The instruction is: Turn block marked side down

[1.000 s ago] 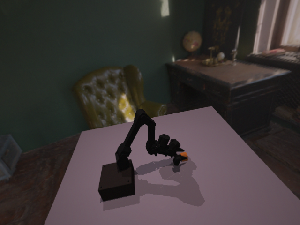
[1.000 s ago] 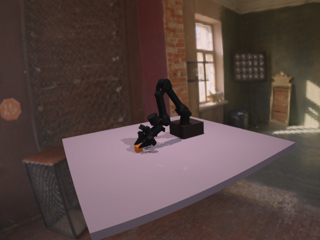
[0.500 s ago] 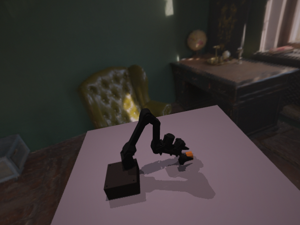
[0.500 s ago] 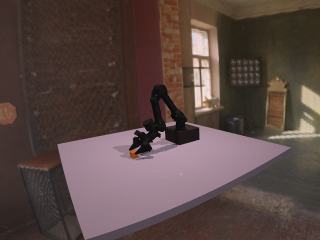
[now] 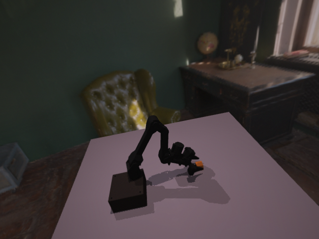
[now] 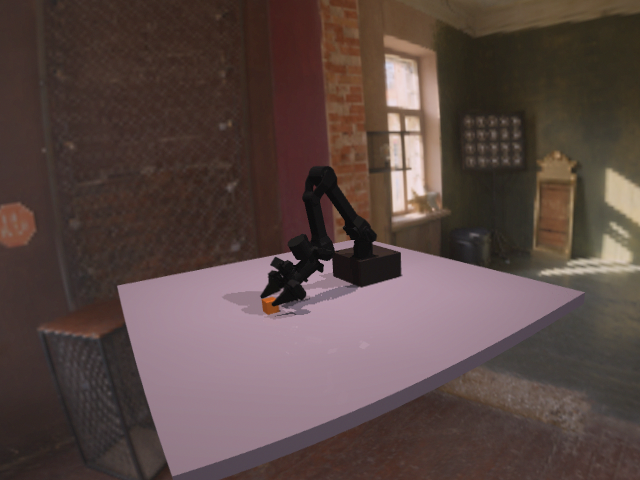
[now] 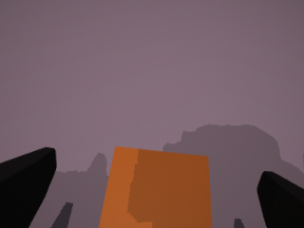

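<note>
Right now the block is 2 cm behind my gripper tip and 2 cm below it.
</note>
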